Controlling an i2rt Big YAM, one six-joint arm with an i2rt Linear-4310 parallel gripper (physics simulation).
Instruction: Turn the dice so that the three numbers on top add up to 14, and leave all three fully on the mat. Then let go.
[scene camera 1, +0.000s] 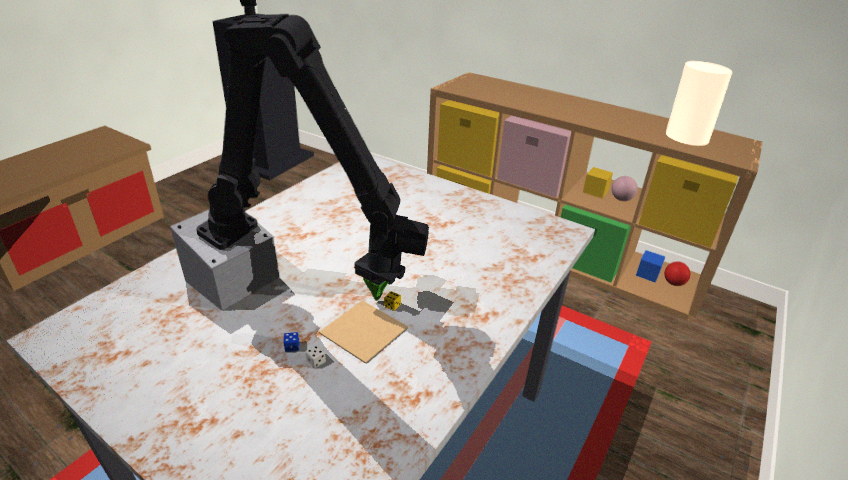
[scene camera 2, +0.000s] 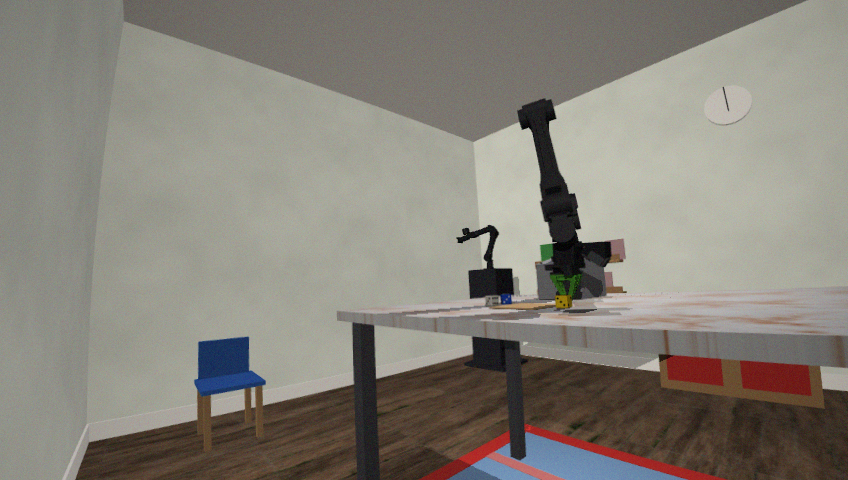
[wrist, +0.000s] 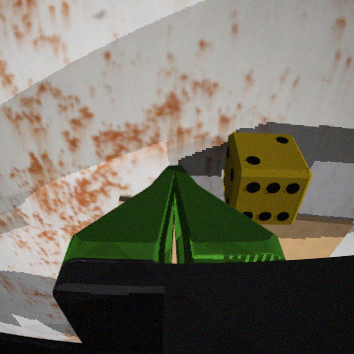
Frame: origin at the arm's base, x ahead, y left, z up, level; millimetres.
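Where they show: gripper, fingertip midpoint: (scene camera 1: 377, 299) (scene camera 2: 567, 303) (wrist: 173, 176); arm's base, origin of the base link: (scene camera 1: 227, 229).
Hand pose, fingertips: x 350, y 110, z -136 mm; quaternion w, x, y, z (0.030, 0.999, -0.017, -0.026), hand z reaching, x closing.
Each offset is from my fingertips to the top centre of the thing. Level surfaces: height alone.
A yellow die @[6 mm left, 39 mm ahead, 24 mm up] (scene camera 1: 392, 300) (scene camera 2: 562, 302) (wrist: 267, 177) stands on the table by the far corner of the tan mat @[98 mm right, 29 mm ahead, 3 mm down] (scene camera 1: 363, 333) (scene camera 2: 523, 306) (wrist: 312, 246). In the wrist view one of its faces shows two pips and another six. A blue die @[221 mm right, 72 mm back, 24 mm up] (scene camera 1: 290, 342) (scene camera 2: 505, 299) and a white die @[227 mm right, 3 mm back, 24 mm up] (scene camera 1: 315, 356) (scene camera 2: 492, 300) stand close together on the table, left of the mat in scene camera 1. The white die's upper face seems to show five pips. My gripper (scene camera 1: 376, 297) (scene camera 2: 568, 296) (wrist: 173, 176) is shut and empty, its green tips low beside the yellow die. No die is on the mat.
The arm's grey base block (scene camera 1: 229, 261) stands on the marbled table @[7 mm down] (scene camera 1: 511, 237), behind the blue die. A shelf unit (scene camera 1: 595, 118) with a lamp (scene camera 1: 699, 102) stands beyond the table. A low cabinet (scene camera 1: 71, 145) is at the left.
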